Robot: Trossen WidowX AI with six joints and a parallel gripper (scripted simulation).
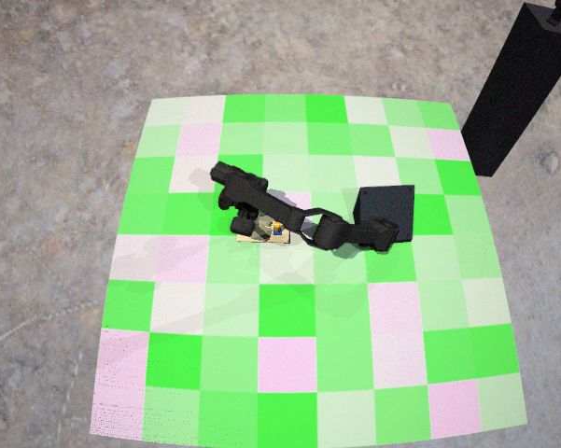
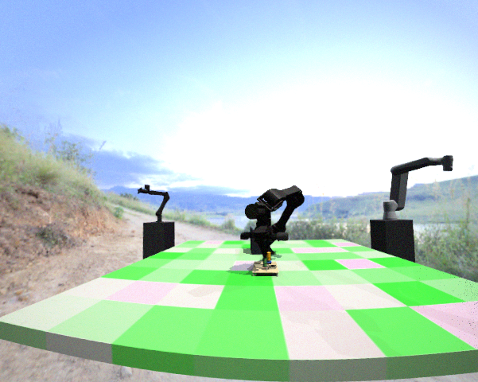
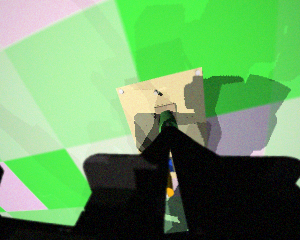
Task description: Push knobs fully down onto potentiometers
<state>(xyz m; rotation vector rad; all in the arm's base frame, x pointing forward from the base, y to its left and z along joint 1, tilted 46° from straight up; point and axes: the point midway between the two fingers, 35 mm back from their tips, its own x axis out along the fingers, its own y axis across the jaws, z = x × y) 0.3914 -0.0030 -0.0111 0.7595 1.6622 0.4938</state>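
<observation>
Right now my gripper tip is 10 mm above the green knob. From my gripper tip the other things lie so: orange knob 80 mm behind, 20 mm to the left, 10 mm below.
</observation>
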